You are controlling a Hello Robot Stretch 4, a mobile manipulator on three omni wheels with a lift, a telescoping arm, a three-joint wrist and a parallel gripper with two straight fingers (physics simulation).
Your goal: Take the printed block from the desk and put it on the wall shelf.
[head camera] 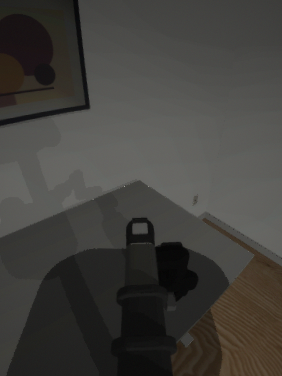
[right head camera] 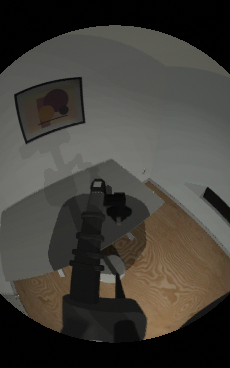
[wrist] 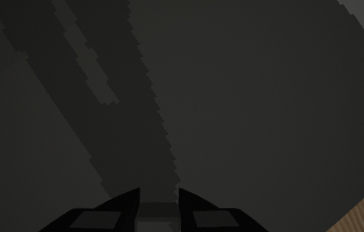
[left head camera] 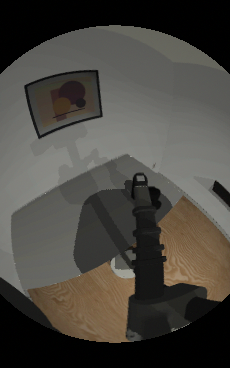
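The printed block (head camera: 171, 302) (right head camera: 118, 220) (wrist: 157, 210) is a small grey piece, at the bottom centre of the wrist view. My gripper (wrist: 159, 204) is shut on it, with one dark fingertip against each side. In the head view the gripper is over the right part of the grey desk (head camera: 222, 252) (left head camera: 40, 225) (right head camera: 30, 235) (wrist: 280, 100), partly hidden beside the arm. Whether the block touches the desk is hard to tell. A dark slab (left head camera: 222, 193) (right head camera: 217, 205) at the right wall may be the wall shelf; I cannot tell for sure.
A framed picture (head camera: 84, 75) (left head camera: 100, 95) (right head camera: 83, 100) hangs on the wall behind the desk. My telescoping arm (head camera: 143, 320) (left head camera: 149, 272) (right head camera: 85, 285) reaches over the desk. A pale round object (left head camera: 123, 273) (right head camera: 114, 272) is below the desk's front edge, above the wooden floor (head camera: 250, 310) (right head camera: 175, 265).
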